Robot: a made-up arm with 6 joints. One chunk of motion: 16 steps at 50 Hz.
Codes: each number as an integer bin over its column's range. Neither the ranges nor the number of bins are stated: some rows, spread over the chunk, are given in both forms.
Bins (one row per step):
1: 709 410 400 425 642 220
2: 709 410 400 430 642 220
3: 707 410 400 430 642 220
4: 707 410 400 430 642 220
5: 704 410 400 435 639 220
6: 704 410 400 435 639 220
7: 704 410 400 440 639 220
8: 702 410 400 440 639 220
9: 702 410 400 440 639 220
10: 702 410 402 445 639 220
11: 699 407 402 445 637 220
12: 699 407 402 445 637 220
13: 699 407 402 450 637 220
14: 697 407 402 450 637 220
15: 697 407 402 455 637 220
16: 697 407 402 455 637 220
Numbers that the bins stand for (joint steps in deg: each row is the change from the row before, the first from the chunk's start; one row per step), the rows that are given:
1: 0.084 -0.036 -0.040 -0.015 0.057 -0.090
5: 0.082 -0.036 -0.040 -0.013 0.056 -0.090
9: 0.081 -0.036 -0.040 -0.012 0.056 -0.090
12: 0.080 -0.037 -0.039 -0.011 0.055 -0.090
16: 0.079 -0.037 -0.039 -0.009 0.055 -0.090
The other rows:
2: 0.084 -0.036 -0.040 -0.014 0.057 -0.090
3: 0.083 -0.036 -0.040 -0.014 0.057 -0.090
4: 0.083 -0.036 -0.040 -0.014 0.057 -0.090
6: 0.082 -0.036 -0.040 -0.013 0.056 -0.090
7: 0.082 -0.036 -0.040 -0.012 0.056 -0.090
8: 0.081 -0.036 -0.040 -0.012 0.056 -0.090
10: 0.081 -0.036 -0.039 -0.011 0.056 -0.090
11: 0.080 -0.037 -0.039 -0.011 0.055 -0.090
13: 0.080 -0.037 -0.039 -0.010 0.055 -0.090
14: 0.079 -0.037 -0.039 -0.010 0.055 -0.090
15: 0.079 -0.037 -0.039 -0.009 0.055 -0.090

